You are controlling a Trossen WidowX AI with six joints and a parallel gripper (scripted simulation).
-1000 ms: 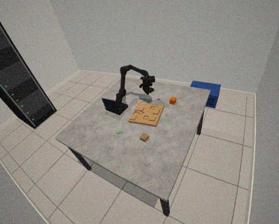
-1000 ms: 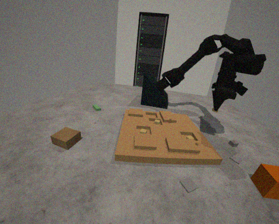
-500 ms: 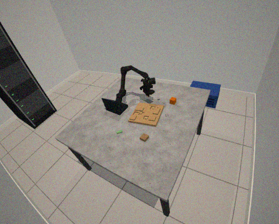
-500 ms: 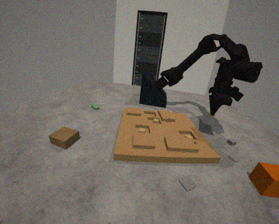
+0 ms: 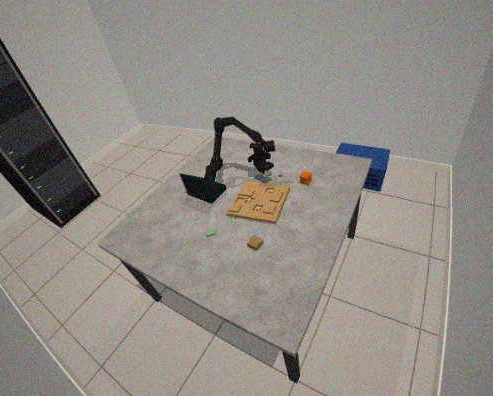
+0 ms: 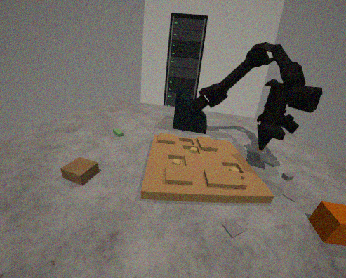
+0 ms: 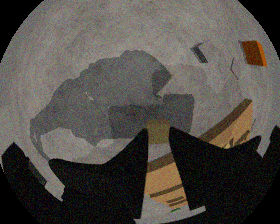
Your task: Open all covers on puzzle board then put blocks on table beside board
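The tan puzzle board is 10 cm ahead of my gripper tip, 22 cm to the right of it and 2 cm below it. The rest, counted from my gripper tip: small green piece: 1 cm behind, 53 cm to the right, 4 cm below; orange cube: 27 cm ahead, 7 cm to the left, 2 cm below; brown block: 26 cm ahead, 48 cm to the right, 3 cm below.
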